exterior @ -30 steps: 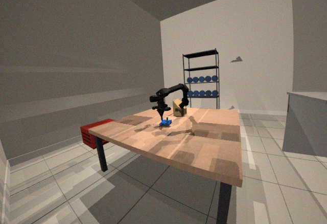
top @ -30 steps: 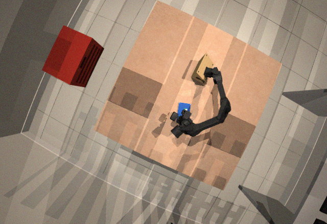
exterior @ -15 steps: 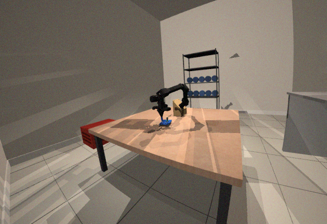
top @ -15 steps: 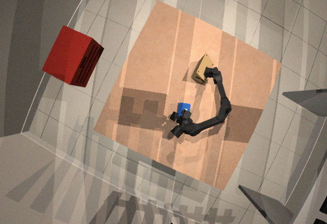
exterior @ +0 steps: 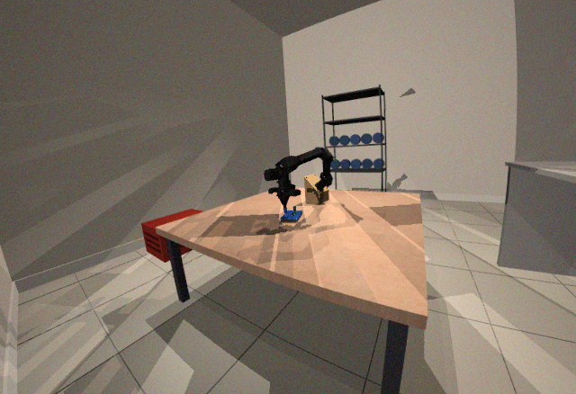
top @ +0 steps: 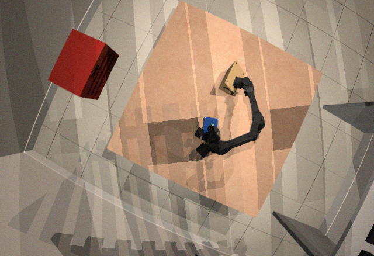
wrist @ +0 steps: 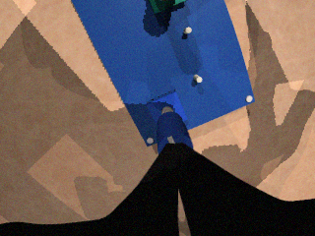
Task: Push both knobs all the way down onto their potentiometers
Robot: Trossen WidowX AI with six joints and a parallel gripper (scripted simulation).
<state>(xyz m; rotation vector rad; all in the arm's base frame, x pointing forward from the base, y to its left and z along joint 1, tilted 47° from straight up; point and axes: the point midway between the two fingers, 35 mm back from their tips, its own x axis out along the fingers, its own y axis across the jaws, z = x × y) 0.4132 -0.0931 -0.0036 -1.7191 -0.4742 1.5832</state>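
Now: the grey knob 9 cm behind my gripper tip, 3 cm below it and 2 cm to the left of it. The rest, counted from my gripper tip: green potentiometer (9 cm behind, 4 cm below, 2 cm to the left); dark knob (1 cm below).
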